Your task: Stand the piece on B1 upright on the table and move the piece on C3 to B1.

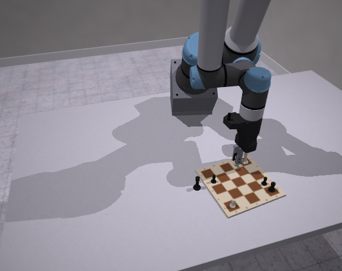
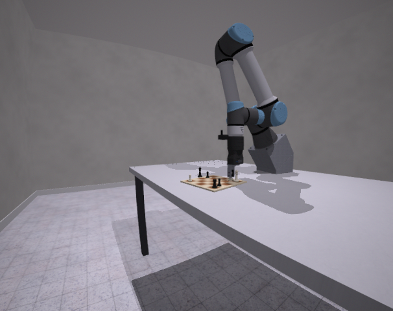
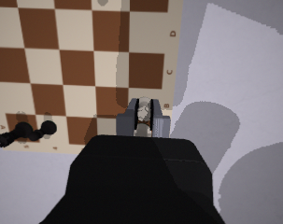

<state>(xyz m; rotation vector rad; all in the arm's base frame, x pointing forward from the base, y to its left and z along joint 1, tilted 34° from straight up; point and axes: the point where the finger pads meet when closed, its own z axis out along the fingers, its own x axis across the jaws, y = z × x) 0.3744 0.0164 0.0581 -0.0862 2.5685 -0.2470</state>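
The tall white piece lies 4 cm to the left of my hand and 1 cm below it. Round my hand: white pawn: 16 cm ahead, 11 cm to the right, 2 cm below; chessboard: 8 cm ahead, 4 cm to the right, 3 cm below.
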